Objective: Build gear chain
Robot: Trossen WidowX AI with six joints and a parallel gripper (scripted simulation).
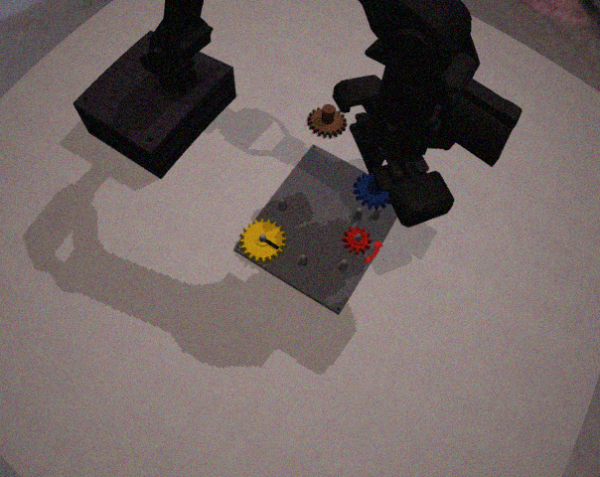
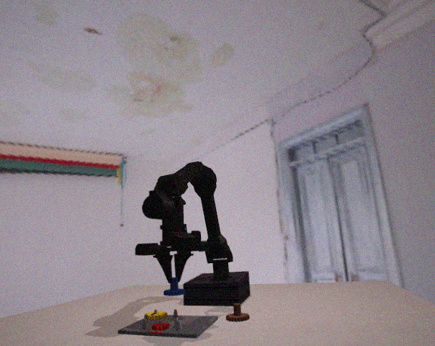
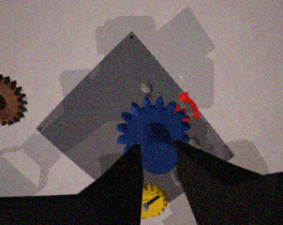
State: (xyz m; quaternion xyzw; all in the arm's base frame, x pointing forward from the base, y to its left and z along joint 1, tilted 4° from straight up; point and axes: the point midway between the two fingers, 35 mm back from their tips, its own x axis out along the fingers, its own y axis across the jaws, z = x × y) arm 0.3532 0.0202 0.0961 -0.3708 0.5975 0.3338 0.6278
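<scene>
My gripper tip is now 10 cm above the red gear, 3 cm to the left of it and 1 cm short of it. Round my gripper tip: blue gear 1 cm below; then brown gear 15 cm behind, 11 cm to the left, 10 cm below; then red arrow 11 cm below, 4 cm ahead, 3 cm to the right.
</scene>
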